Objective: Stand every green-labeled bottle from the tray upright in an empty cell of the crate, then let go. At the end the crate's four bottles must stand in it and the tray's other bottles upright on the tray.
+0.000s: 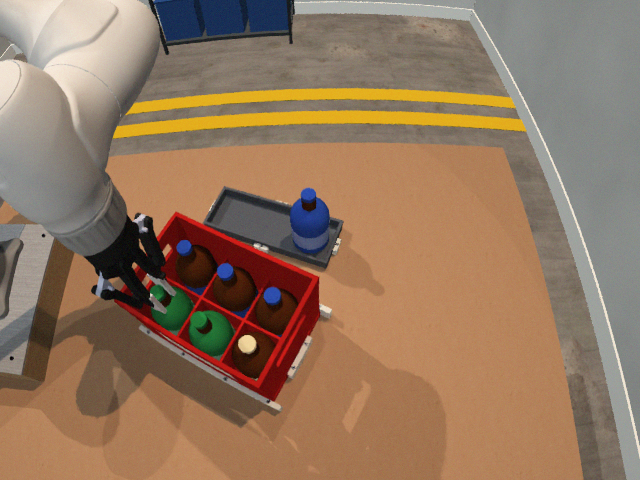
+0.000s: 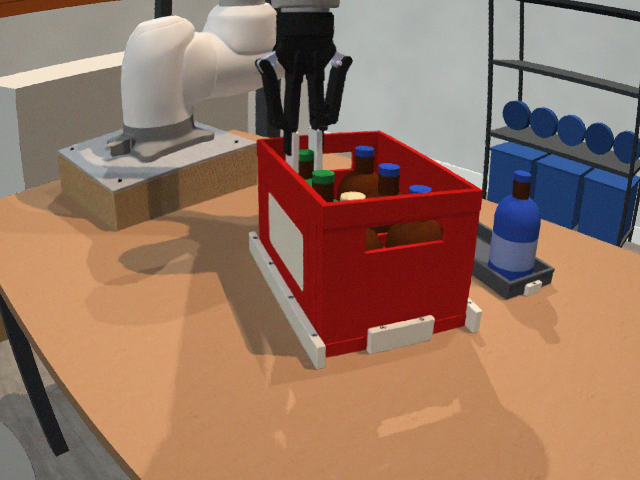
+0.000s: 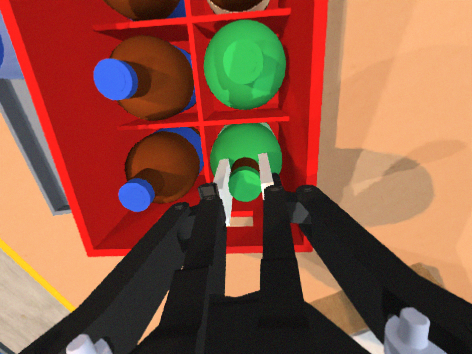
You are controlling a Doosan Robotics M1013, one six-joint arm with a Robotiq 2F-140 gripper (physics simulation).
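Seen in the pictures: gripper, fingertip midpoint: (image 1: 164, 300) (image 2: 303, 177) (image 3: 245, 170); arm's base at its link origin: (image 2: 158, 142).
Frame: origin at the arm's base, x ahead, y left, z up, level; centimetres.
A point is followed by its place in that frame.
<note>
My gripper (image 1: 163, 296) @(x 47.8, y -8.6, z 3.6 cm) (image 2: 307, 149) (image 3: 245, 170) @(x 47.8, y -8.6, z 3.6 cm) is shut on the neck of a green bottle (image 1: 178, 312) @(x 50.0, y -10.5, z 2.5 cm) (image 2: 305, 167) @(x 48.8, y -9.4, z 5.4 cm) (image 3: 245, 145) @(x 49.6, y -9.8, z 3.2 cm), which is upright in the corner cell of the red crate (image 1: 299, 330) @(x 69.8, y -14.5, z 1.5 cm) (image 2: 398, 284) @(x 68.2, y -17.0, z -1.8 cm) (image 3: 80, 205) @(x 53.8, y 2.7, z 7.9 cm) nearest the arm. Its base is hidden. A second green bottle (image 1: 210, 333) @(x 55.8, y -14.6, z 3.3 cm) (image 2: 323, 191) @(x 55.7, y -14.3, z 4.9 cm) (image 3: 245, 65) @(x 54.7, y -13.4, z 6.8 cm) stands in the cell beside it. Three brown bottles with blue caps and one brown bottle with a cream cap (image 1: 248, 345) @(x 62.5, y -17.8, z 6.9 cm) (image 2: 353, 196) @(x 62.4, y -17.7, z 6.9 cm) stand in the other cells. A blue bottle (image 1: 309, 222) @(x 73.0, y 4.9, z 1.9 cm) (image 2: 515, 227) @(x 74.1, y 4.2, z -0.2 cm) stands upright on the grey tray (image 1: 242, 217) @(x 59.1, y 14.5, z -8.9 cm) (image 2: 509, 286) @(x 75.7, y 0.9, z -7.3 cm).
White stop blocks (image 1: 299, 356) @(x 69.1, y -16.9, z -6.4 cm) (image 2: 400, 333) @(x 69.4, y -17.4, z -7.4 cm) line the crate's foot. The crate's high walls surround the fingertips, and the blue-capped bottle (image 1: 195, 266) @(x 52.9, y -2.4, z 3.0 cm) (image 3: 162, 165) @(x 52.3, y -2.4, z 3.1 cm) is in the neighbouring cell. The arm's base plate (image 1: 31, 289) @(x 14.0, y -2.8, z -1.1 cm) (image 2: 155, 160) @(x 9.1, y -7.0, z -0.9 cm) is beyond the crate. A shelf rack (image 2: 490, 103) stands behind.
</note>
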